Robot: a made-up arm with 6 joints.
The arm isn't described. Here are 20 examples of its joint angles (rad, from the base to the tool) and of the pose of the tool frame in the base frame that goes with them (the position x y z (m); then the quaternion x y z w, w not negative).
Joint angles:
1: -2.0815 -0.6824 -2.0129 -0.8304 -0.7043 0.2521
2: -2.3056 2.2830 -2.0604 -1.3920 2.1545 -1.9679
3: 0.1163 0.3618 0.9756 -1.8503 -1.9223 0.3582
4: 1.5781 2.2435 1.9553 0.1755 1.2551 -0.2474
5: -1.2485 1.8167 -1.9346 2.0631 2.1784 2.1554
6: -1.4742 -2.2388 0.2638 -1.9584 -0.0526 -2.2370
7: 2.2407 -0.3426 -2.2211 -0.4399 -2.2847 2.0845
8: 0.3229 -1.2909 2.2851 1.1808 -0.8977 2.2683
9: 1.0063 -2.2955 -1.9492 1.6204 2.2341 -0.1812
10: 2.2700 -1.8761 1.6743 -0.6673 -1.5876 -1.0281
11: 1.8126 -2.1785 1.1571 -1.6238 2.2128 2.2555
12: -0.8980 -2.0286 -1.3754 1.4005 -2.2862 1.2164
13: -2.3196 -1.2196 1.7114 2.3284 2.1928 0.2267
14: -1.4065 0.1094 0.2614 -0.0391 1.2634 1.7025
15: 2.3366 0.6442 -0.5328 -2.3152 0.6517 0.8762
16: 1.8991 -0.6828 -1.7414 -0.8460 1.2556 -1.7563
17: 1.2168 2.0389 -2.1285 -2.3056 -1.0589 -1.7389
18: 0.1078 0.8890 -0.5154 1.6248 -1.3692 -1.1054
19: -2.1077 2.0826 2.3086 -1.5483 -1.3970 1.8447
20: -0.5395 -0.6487 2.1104 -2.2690 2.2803 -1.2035
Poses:
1: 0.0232 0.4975 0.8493 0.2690 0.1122 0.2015 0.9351
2: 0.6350 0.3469 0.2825 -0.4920 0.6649 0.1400 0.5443
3: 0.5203 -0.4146 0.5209 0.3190 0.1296 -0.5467 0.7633
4: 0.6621 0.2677 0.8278 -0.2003 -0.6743 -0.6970 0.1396
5: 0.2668 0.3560 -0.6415 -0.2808 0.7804 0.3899 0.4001
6: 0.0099 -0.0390 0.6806 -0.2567 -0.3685 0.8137 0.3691
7: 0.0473 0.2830 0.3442 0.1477 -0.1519 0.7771 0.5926
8: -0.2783 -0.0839 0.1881 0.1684 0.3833 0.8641 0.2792
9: -0.7360 -0.4464 -0.3501 -0.0539 -0.6397 0.6182 0.4535
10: -0.0402 0.0295 -0.2210 0.2121 -0.8843 0.4130 0.0487
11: 0.4777 -0.0955 0.4491 -0.4897 0.1813 -0.3559 0.7750
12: -0.1391 -0.5549 0.1294 0.5253 0.4912 -0.6119 0.3293
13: 0.6433 0.4608 0.8828 0.1316 0.2824 -0.3415 0.8868
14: 0.0402 -0.6373 0.0722 -0.6426 0.7575 0.1114 0.0303
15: 0.0362 -0.5036 -0.1715 0.0317 0.2983 -0.9503 0.0833
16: -0.0984 -0.4803 -0.0649 0.6611 0.6413 -0.2898 0.2601
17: 0.0551 0.0830 0.4545 -0.7620 -0.1479 0.4565 0.4348
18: 0.3720 -0.3192 0.0718 0.8791 0.0948 0.2606 0.3877
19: -0.1683 -0.1329 0.0199 0.4687 -0.6252 -0.6206 0.0665
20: -0.0710 -0.0118 -0.1837 0.5330 -0.8116 -0.0285 0.2377
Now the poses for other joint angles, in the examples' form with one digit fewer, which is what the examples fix.
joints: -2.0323 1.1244 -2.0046 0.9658 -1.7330 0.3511
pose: 0.209 -0.163 0.494 0.632 -0.245 -0.026 0.735
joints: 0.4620 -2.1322 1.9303 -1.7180 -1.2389 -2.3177
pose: -0.142 -0.394 0.104 0.437 0.024 0.033 0.899
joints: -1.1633 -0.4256 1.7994 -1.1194 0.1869 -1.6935
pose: 0.165 -0.571 0.411 0.601 0.429 0.425 0.524
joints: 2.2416 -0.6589 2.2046 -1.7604 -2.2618 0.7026
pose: 0.320 -0.194 -0.066 0.462 0.369 -0.600 0.539
